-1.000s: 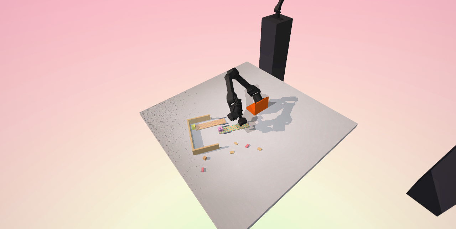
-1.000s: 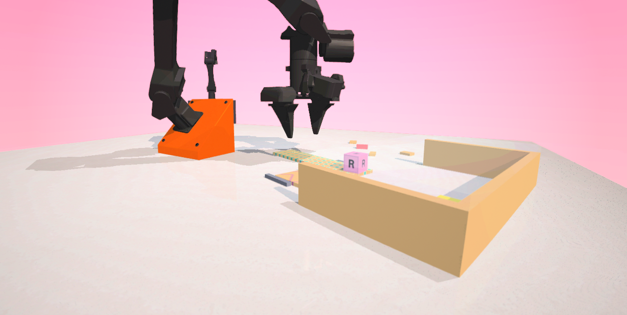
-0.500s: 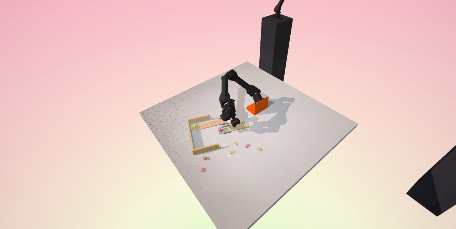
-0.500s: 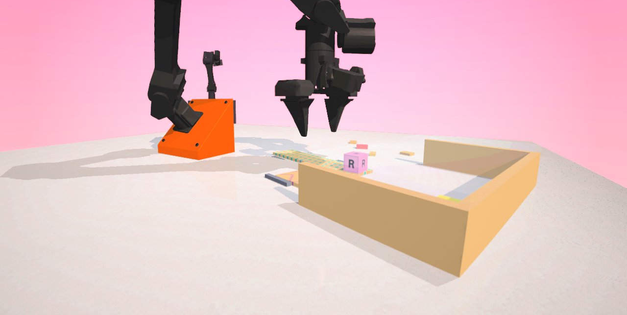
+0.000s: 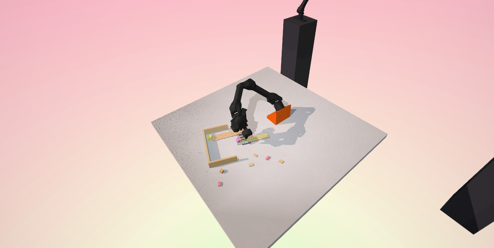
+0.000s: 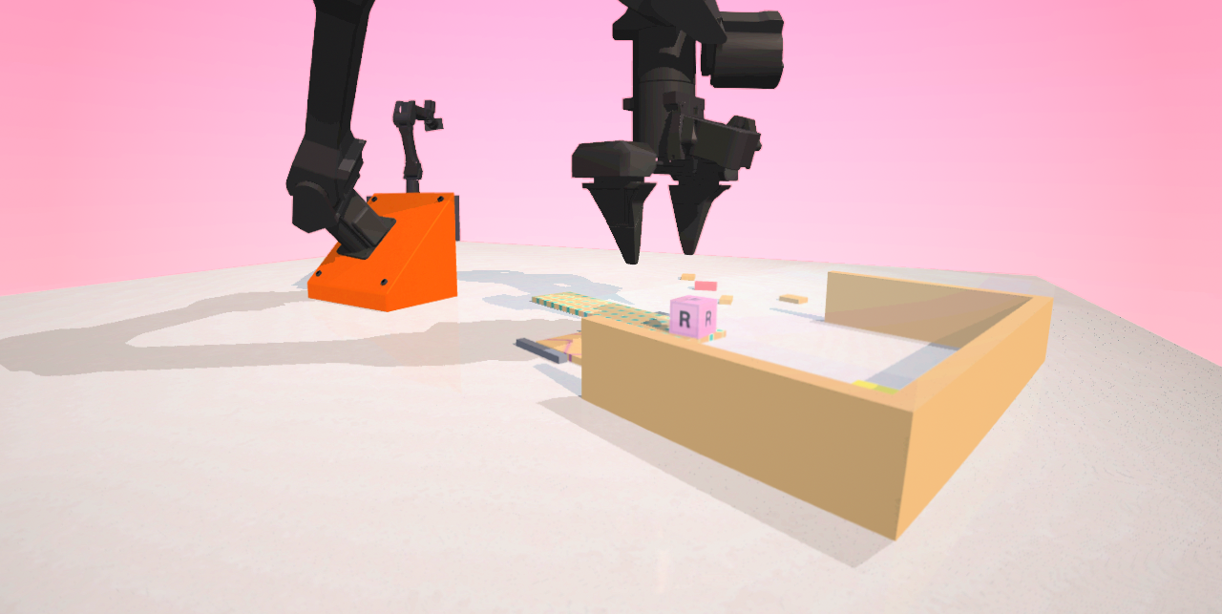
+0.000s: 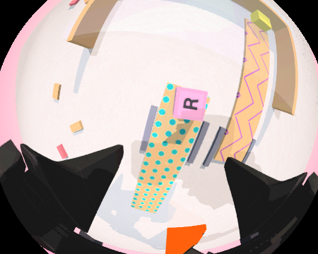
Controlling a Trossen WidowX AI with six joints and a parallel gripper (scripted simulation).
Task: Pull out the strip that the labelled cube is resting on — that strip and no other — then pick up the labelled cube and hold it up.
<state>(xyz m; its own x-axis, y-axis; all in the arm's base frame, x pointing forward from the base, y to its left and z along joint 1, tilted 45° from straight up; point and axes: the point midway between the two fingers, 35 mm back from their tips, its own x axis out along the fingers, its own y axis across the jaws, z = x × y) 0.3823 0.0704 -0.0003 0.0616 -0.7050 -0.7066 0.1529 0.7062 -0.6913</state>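
The cube marked r is 5 cm below my gripper tip, 4 cm ahead of it and 1 cm to the right of it. Round my gripper tip: dotted strip 6 cm below, 6 cm behind, 2 cm to the left.
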